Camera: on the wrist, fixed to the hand. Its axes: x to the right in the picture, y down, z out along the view.
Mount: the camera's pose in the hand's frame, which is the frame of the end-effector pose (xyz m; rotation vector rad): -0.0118 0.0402 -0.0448 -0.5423 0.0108 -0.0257
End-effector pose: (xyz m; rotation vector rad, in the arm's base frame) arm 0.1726 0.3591 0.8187 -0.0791 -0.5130 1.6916
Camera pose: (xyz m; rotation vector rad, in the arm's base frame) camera 0.1529 0.3569 0.7607 -0.4709 -0.9489 1.4865
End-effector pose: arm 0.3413 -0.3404 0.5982 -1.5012 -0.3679 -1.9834
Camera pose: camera 0.3339 -0.3928 0.5673 -1.8065 0.1775 -2.2208
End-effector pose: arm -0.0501 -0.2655 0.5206 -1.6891 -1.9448 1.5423
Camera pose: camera 0.0102 -0.2550 0.5174 1.6631 2.3018 -0.9511
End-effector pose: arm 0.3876 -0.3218 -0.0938 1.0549 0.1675 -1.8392
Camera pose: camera 0.4477 -0.3111 -0.1001 0.6810 0.6487 -1.6719
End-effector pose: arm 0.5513 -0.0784 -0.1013 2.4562 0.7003 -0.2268
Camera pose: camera 0.5629 -0.0863 -0.0416 1.9330 0.6914 -0.0247
